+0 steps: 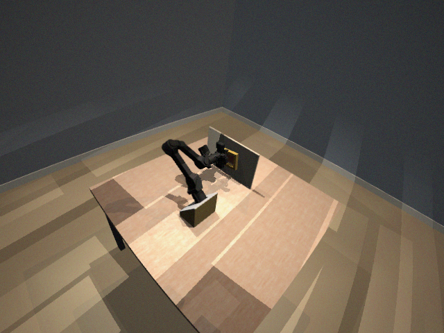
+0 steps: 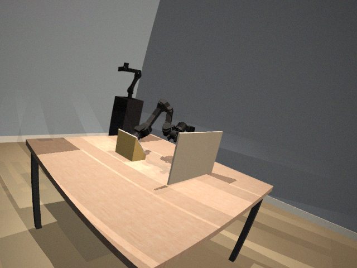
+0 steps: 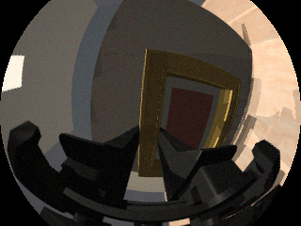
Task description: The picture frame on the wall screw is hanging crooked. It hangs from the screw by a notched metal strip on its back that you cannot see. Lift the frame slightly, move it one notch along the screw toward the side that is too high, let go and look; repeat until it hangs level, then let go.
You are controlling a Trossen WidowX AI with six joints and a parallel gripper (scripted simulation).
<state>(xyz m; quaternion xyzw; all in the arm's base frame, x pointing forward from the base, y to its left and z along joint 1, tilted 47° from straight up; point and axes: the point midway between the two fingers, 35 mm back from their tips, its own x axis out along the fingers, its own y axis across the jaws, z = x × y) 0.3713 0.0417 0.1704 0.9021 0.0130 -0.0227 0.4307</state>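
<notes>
The picture frame is 50 mm below my gripper tip and 10 mm to the right of it. From my gripper tip the other things lie so: wall panel: 60 mm below, 20 mm ahead.
</notes>
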